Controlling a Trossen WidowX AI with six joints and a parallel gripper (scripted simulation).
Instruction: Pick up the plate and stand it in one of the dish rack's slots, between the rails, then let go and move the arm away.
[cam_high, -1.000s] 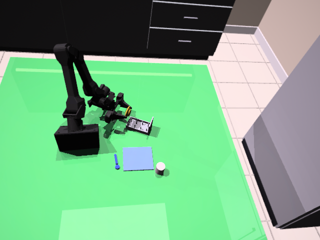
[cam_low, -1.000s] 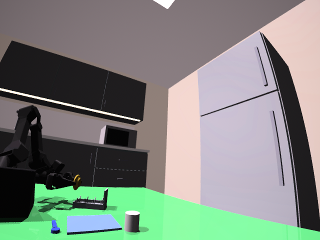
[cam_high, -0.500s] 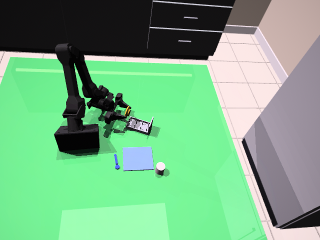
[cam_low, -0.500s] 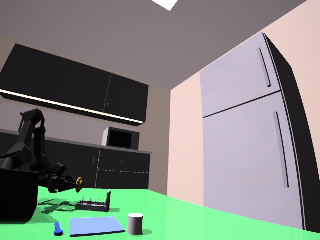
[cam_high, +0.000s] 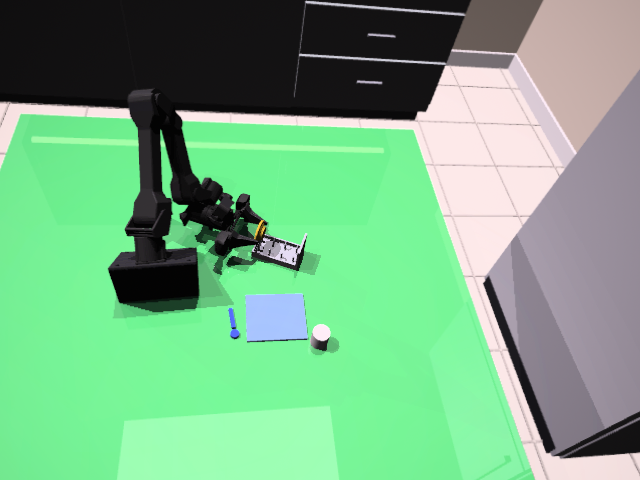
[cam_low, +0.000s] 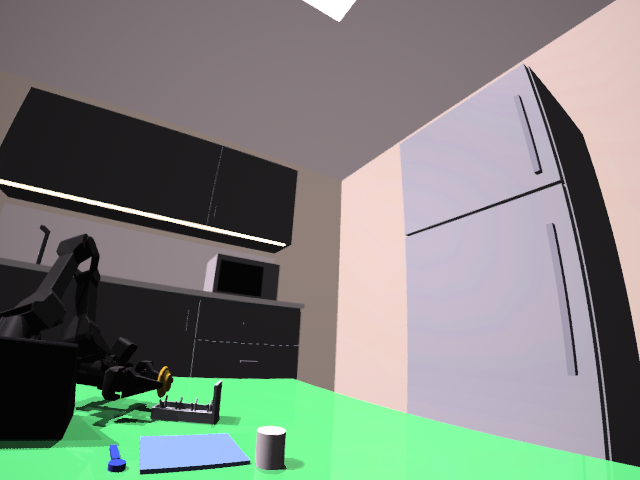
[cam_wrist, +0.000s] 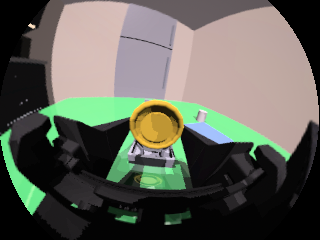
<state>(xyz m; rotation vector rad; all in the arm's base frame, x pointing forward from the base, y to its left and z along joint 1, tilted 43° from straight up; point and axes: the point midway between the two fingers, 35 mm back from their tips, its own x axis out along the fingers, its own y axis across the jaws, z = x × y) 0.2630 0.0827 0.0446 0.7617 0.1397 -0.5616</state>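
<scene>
The grey dish rack is 40 mm ahead of my gripper tip, 20 mm to the right of it and 50 mm below it. Round my gripper tip: light blue mat: 10 mm behind, 220 mm to the right, 70 mm below; yellow plate: 10 mm behind; blue spoon: 120 mm behind, 220 mm to the right, 70 mm below.
</scene>
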